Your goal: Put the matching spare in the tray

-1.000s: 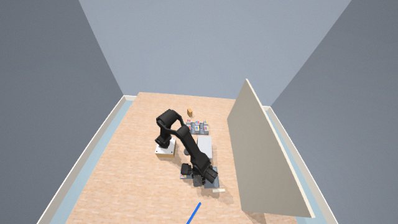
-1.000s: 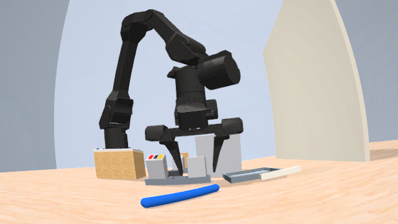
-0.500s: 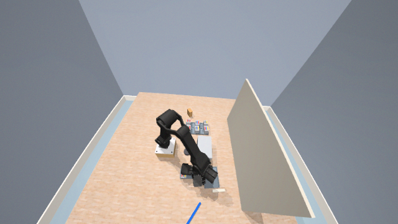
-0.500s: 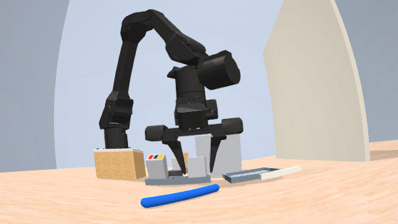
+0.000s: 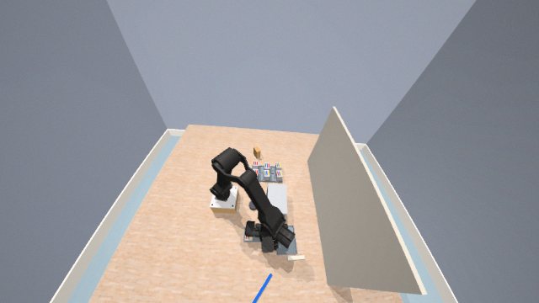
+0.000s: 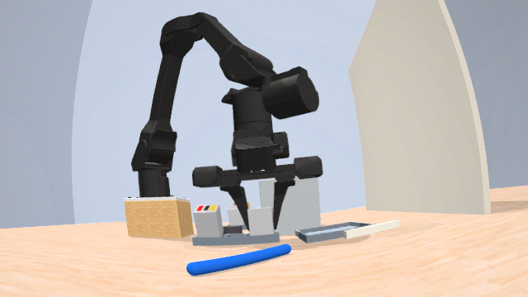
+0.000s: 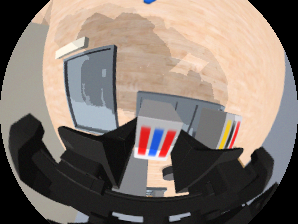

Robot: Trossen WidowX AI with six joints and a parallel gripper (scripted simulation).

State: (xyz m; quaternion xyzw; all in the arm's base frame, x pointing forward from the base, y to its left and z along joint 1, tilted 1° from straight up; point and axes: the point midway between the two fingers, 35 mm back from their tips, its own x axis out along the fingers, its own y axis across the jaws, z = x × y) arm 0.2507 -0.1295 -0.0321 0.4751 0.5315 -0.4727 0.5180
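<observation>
Now: gripper tip 4 cm past the rack, 1 cm to the left of it and 1 cm above it. The rest, counted from my gripper tip: grey tray: 10 cm ahead, 1 cm to the right, 1 cm below; then white strip: 16 cm ahead, 8 cm to the right, 1 cm below; then black disc: 13 cm to the left, 9 cm behind, 1 cm below.
</observation>
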